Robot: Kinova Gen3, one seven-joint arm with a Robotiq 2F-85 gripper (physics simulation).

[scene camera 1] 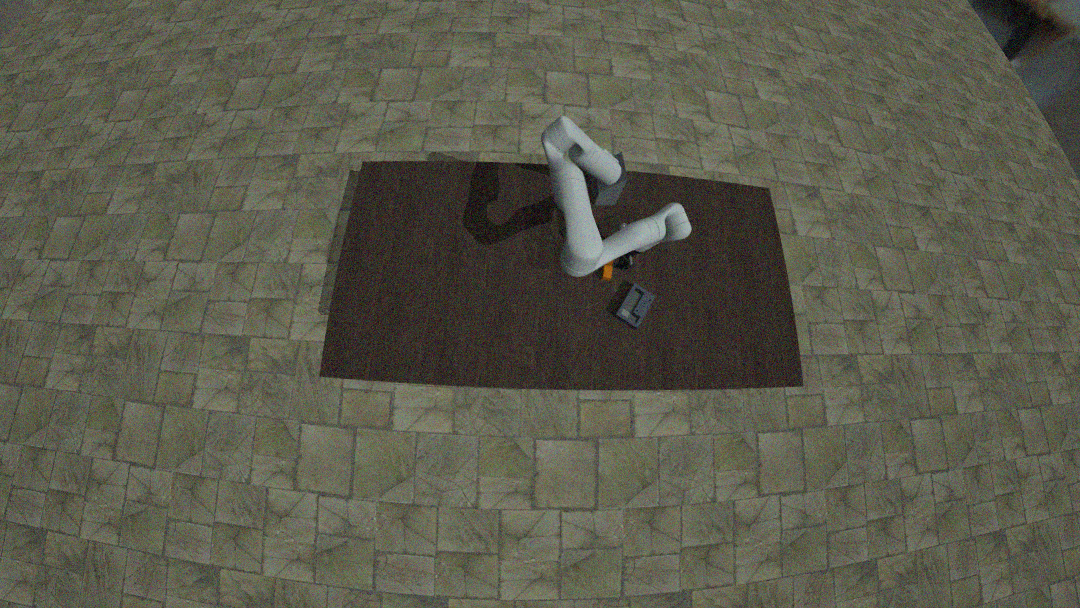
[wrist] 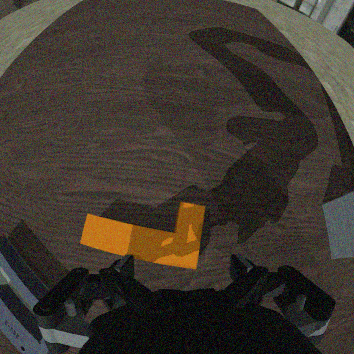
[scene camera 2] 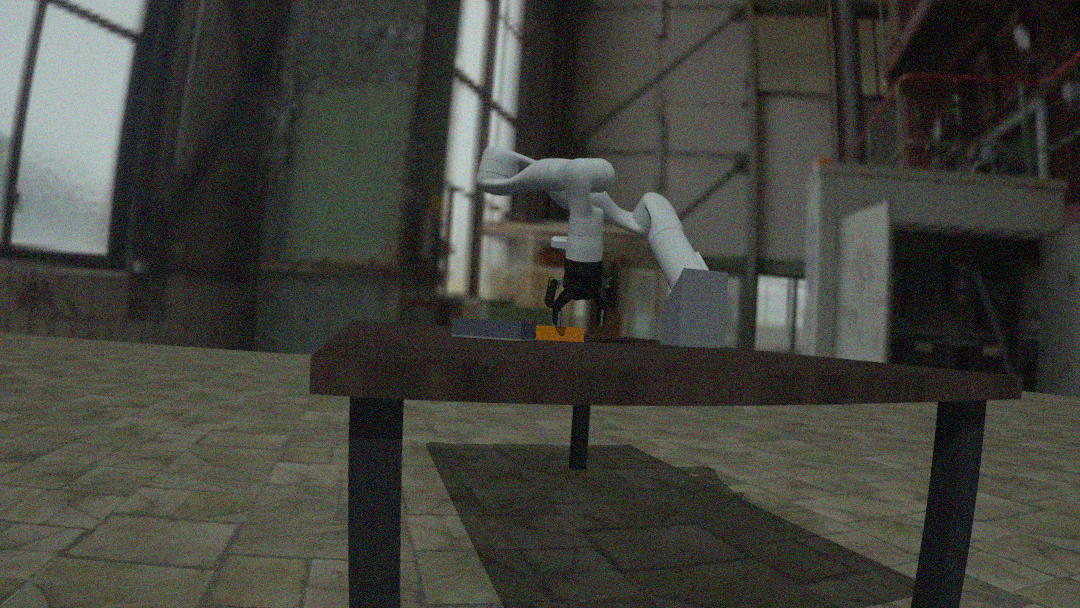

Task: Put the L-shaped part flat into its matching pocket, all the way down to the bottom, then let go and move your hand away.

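Pixels of known places: gripper, fingertip midpoint: [wrist: 182, 265] [scene camera 2: 578, 326]; arm's base, origin of the base link: [scene camera 1: 610, 173] [scene camera 2: 693, 290].
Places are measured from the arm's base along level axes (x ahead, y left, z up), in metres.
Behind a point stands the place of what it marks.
The orange L-shaped part [scene camera 1: 607, 271] {x 0.348, y 0.029, z -0.099 m} [scene camera 2: 572, 333] {x 0.288, y 0.049, z -0.112 m} [wrist: 107, 235] {x 0.347, y 0.031, z -0.099 m} lies flat on the table, outside the tray; its long arm points toward the tray side in the wrist view. The grey-blue tray [scene camera 1: 644, 308] {x 0.470, y 0.170, z -0.093 m} [scene camera 2: 491, 329] {x 0.472, y 0.184, z -0.110 m} [wrist: 17, 327] {x 0.442, y 0.163, z -0.093 m} lies beside it, with a dark L-shaped pocket seen from above in scene camera 1. My gripper [scene camera 1: 624, 262] {x 0.276, y 0.050, z -0.096 m} [scene camera 2: 579, 320] {x 0.276, y 0.050, z -0.096 m} [wrist: 182, 265] {x 0.276, y 0.050, z -0.096 m} is open and empty, pointing down close above the table at the part. In the scene camera 2 view one fingertip overlaps the part; whether it touches cannot be told.
The dark wooden table [scene camera 1: 453, 324] {x 0.602, y -0.491, z -0.129 m} [scene camera 2: 680, 377] {x 0.354, y 0.846, z -0.134 m} [wrist: 100, 100] {x 0.416, y -0.159, z -0.129 m} carries the arm's grey base block [scene camera 1: 610, 194] {x 0.054, y 0.015, z -0.052 m} [scene camera 2: 693, 309] {x 0.017, y 0.048, z -0.046 m} [wrist: 342, 227] {x 0.055, y 0.011, z -0.097 m}, which stands behind the gripper's work area in scene camera 1. The arm's shadow falls across the table and the part.
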